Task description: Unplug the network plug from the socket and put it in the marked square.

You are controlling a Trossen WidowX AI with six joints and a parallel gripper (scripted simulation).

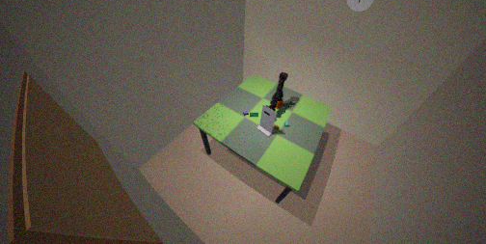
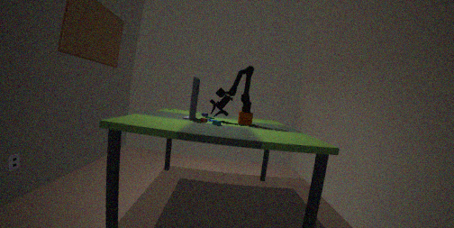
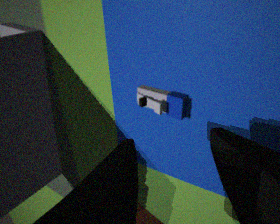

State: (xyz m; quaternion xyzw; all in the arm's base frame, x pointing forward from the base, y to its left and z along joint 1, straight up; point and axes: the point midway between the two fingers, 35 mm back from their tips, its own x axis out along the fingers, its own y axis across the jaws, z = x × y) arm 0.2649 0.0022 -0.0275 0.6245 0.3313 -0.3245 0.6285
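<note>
My gripper tip is now 40 mm above the blue marked square and 10 mm short of it. The rest, counted from my gripper tip: blue network plug (30 mm below, 30 mm ahead); upright panel (160 mm ahead, 110 mm above, 20 mm to the left).
</note>
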